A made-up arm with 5 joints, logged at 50 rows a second.
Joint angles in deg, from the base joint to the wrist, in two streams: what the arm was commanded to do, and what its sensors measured. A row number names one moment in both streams.
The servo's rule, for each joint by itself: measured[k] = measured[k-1] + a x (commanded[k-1-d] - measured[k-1]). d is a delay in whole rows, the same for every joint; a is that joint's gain. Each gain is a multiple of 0.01, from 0.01 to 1. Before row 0 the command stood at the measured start. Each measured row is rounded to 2 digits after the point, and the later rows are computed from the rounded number. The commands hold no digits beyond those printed.
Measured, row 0:
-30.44 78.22 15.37 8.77 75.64
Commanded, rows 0 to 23:
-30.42 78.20 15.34 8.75 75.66
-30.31 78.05 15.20 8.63 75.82
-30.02 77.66 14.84 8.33 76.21
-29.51 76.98 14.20 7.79 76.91
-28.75 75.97 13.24 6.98 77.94
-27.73 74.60 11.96 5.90 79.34
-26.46 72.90 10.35 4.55 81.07
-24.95 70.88 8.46 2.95 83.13
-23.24 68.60 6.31 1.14 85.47
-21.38 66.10 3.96 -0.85 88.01
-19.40 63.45 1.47 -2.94 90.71
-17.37 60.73 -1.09 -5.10 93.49
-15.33 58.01 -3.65 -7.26 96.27
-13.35 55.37 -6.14 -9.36 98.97
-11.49 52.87 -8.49 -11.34 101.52
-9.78 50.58 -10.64 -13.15 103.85
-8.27 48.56 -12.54 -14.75 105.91
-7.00 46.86 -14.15 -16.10 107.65
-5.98 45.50 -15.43 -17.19 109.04
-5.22 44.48 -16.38 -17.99 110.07
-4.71 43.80 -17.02 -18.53 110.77
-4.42 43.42 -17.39 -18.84 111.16
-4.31 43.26 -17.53 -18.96 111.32
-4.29 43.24 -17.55 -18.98 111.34
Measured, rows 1 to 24:
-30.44 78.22 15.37 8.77 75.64
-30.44 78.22 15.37 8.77 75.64
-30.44 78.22 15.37 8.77 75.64
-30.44 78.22 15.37 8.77 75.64
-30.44 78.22 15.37 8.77 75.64
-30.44 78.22 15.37 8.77 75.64
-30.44 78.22 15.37 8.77 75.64
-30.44 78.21 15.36 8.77 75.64
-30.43 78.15 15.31 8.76 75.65
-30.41 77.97 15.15 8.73 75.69
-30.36 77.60 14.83 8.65 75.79
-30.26 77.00 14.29 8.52 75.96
-30.11 76.11 13.50 8.31 76.23
-29.89 74.92 12.43 8.01 76.62
-29.59 73.43 11.08 7.61 77.14
-29.21 71.64 9.46 7.09 77.81
-28.74 69.59 7.59 6.45 78.63
-28.18 67.32 5.51 5.70 79.60
-27.53 64.88 3.27 4.84 80.71
-26.80 62.34 0.92 3.87 81.95
-25.99 59.76 -1.48 2.81 83.31
-25.12 57.21 -3.86 1.68 84.77
-24.20 54.76 -6.17 0.49 86.30
-23.24 52.47 -8.34 -0.73 87.87
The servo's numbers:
d 7
a 0.06 0.37 0.34 0.08 0.08

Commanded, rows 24 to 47:
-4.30 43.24 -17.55 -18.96 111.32
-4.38 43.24 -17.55 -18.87 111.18
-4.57 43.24 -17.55 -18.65 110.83
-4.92 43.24 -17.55 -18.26 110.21
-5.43 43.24 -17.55 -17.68 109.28
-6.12 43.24 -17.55 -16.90 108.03
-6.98 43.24 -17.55 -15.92 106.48
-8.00 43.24 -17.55 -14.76 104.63
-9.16 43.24 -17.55 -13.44 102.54
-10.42 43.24 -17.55 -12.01 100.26
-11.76 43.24 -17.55 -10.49 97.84
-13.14 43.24 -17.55 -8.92 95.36
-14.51 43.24 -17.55 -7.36 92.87
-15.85 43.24 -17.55 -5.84 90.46
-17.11 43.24 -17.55 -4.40 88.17
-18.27 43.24 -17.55 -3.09 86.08
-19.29 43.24 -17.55 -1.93 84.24
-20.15 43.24 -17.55 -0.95 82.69
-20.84 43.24 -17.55 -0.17 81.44
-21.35 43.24 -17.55 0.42 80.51
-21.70 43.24 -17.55 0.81 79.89
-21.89 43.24 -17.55 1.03 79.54
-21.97 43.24 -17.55 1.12 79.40
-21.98 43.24 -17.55 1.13 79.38
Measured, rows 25 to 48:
-22.27 50.39 -10.32 -1.96 89.45
-21.29 48.58 -12.06 -3.18 91.02
-20.33 47.06 -13.53 -4.36 92.54
-19.39 45.85 -14.72 -5.49 94.00
-18.49 44.95 -15.63 -6.56 95.37
-17.64 44.32 -16.28 -7.55 96.65
-16.84 43.92 -16.71 -8.46 97.83
-16.09 43.67 -17.00 -9.30 98.91
-15.39 43.51 -17.19 -10.07 99.89
-14.74 43.41 -17.31 -10.76 100.77
-14.15 43.35 -17.39 -11.36 101.53
-13.63 43.31 -17.44 -11.87 102.15
-13.18 43.28 -17.48 -12.27 102.62
-12.81 43.27 -17.50 -12.56 102.93
-12.52 43.26 -17.52 -12.74 103.07
-12.32 43.25 -17.53 -12.80 103.03
-12.21 43.25 -17.54 -12.74 102.81
-12.18 43.25 -17.54 -12.56 102.41
-12.24 43.25 -17.54 -12.27 101.85
-12.38 43.25 -17.54 -11.88 101.13
-12.59 43.25 -17.54 -11.40 100.28
-12.86 43.25 -17.54 -10.84 99.31
-13.18 43.25 -17.54 -10.22 98.25
-13.55 43.25 -17.54 -9.56 97.13

